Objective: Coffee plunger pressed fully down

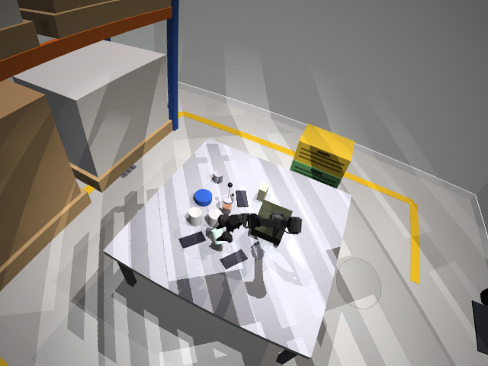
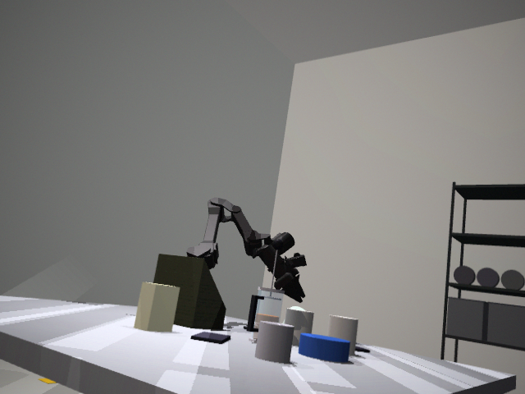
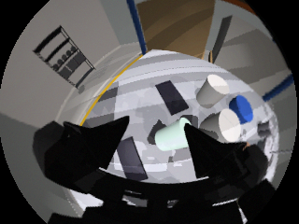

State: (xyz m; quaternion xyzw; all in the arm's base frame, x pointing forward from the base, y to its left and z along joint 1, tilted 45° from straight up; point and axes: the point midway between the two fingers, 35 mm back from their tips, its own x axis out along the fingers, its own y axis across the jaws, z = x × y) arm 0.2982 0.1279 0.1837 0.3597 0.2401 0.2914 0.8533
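Right now my gripper tip is 29 cm to the left of the coffee press and 2 cm short of it. Also, from my gripper tip: grey cylinder (54 cm to the right, 18 cm ahead, 9 cm below); beige block (50 cm to the right, 17 cm behind, 7 cm below); blue disc (32 cm to the right, 20 cm ahead, 10 cm below).
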